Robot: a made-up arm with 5 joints. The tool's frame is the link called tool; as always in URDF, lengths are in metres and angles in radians.
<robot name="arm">
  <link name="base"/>
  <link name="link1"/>
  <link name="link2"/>
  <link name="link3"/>
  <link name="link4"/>
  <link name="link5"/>
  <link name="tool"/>
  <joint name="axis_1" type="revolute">
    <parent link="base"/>
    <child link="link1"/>
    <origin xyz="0 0 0.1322" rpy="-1.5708 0 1.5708"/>
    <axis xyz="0 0 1"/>
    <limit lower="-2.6" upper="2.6"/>
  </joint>
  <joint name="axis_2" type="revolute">
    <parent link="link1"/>
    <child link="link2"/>
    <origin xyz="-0.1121 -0.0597 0.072" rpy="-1.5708 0 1.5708"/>
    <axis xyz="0 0 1"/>
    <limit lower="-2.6" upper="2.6"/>
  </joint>
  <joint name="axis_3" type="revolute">
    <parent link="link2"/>
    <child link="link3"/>
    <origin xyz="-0.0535 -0.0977 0.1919" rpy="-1.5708 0 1.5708"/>
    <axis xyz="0 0 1"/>
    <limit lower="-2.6" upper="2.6"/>
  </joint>
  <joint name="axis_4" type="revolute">
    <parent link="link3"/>
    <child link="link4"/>
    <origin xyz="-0.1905 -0.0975 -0.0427" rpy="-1.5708 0 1.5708"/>
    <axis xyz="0 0 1"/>
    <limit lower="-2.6" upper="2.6"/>
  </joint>
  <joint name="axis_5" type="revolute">
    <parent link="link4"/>
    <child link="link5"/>
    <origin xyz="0.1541 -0.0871 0.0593" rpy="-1.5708 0 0"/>
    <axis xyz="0 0 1"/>
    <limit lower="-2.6" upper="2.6"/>
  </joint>
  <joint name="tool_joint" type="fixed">
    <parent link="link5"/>
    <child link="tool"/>
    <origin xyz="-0.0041 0.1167 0.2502" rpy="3.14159 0 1.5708"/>
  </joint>
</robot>
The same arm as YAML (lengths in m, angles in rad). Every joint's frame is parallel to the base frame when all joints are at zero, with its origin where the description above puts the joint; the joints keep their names.
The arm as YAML. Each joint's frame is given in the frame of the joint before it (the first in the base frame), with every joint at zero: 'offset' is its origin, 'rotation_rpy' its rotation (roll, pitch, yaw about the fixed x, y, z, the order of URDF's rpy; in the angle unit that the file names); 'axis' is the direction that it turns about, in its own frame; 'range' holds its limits. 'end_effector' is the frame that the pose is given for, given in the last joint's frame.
length_unit: m
angle_unit: rad
chain:
  - id: axis_1
    offset: [0.0, 0.0, 0.1322]
    rotation_rpy: [0.0, 0.0, 0.0]
    axis: [-1.0, 0.0, 0.0]
    range: [-2.6, 2.6]
  - id: axis_2
    offset: [-0.072, -0.1121, 0.0597]
    rotation_rpy: [0.0, 0.0, 0.0]
    axis: [0.0, -1.0, 0.0]
    range: [-2.6, 2.6]
  - id: axis_3
    offset: [-0.0977, -0.1919, 0.0535]
    rotation_rpy: [0.0, 0.0, 0.0]
    axis: [0.0, 0.0, 1.0]
    range: [-2.6, 2.6]
  - id: axis_4
    offset: [-0.1905, -0.0975, -0.0427]
    rotation_rpy: [0.0, 0.0, 0.0]
    axis: [-1.0, 0.0, 0.0]
    range: [-2.6, 2.6]
  - id: axis_5
    offset: [-0.0593, 0.1541, 0.0871]
    rotation_rpy: [0.0, 0.0, 0.0]
    axis: [0.0, 0.0, -1.0]
    range: [-2.6, 2.6]
end_effector:
  offset: [0.1167, -0.0041, -0.2502]
  rotation_rpy: [0.0, 0.0, 0.0]

